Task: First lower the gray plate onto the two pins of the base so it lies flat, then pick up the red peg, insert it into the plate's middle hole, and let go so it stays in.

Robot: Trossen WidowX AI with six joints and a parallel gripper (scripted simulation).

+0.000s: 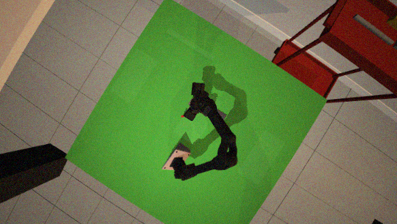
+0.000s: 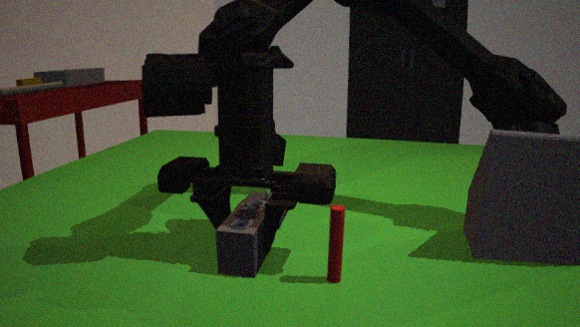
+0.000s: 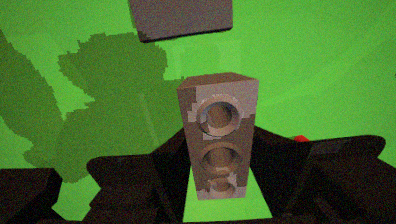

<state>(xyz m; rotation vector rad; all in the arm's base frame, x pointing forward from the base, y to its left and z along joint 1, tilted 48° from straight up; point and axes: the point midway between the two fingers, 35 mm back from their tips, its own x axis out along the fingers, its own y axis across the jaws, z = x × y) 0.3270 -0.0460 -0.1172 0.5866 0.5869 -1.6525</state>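
Right now the gray base is 14 cm to the right of my gripper tip and 1 cm ahead of it. From my gripper tip the other things lie so: gray plate (3 cm above); then red peg (10 cm behind, 4 cm to the left, 3 cm above).
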